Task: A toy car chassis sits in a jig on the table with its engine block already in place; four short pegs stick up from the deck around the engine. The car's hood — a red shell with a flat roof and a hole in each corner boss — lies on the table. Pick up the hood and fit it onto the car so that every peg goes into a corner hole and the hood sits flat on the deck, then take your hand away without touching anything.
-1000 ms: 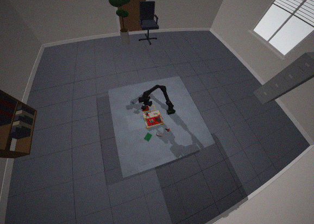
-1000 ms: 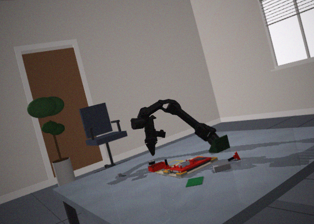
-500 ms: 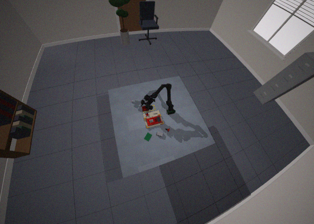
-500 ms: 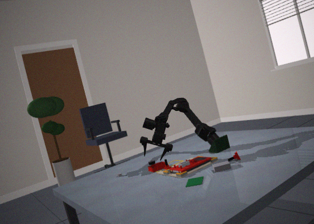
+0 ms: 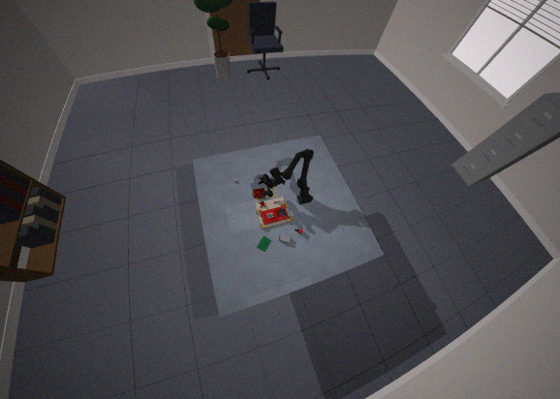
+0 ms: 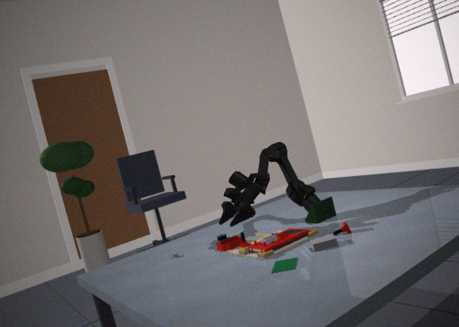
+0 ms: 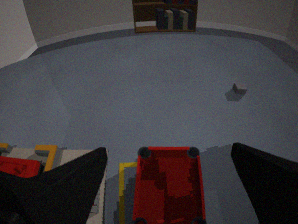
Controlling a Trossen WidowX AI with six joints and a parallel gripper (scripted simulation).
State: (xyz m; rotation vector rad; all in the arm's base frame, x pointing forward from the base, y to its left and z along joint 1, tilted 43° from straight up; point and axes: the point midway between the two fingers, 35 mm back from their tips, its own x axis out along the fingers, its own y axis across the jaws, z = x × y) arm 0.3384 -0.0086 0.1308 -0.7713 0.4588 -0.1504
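My gripper tip is 8 cm above the red hood and 1 cm past it. From my gripper tip the other things lie so: grey nut (18 cm ahead, 16 cm to the right, 8 cm below); green flat card (42 cm to the left, 9 cm below, 2 cm ahead); jig (19 cm to the left, 9 cm behind, 8 cm below).
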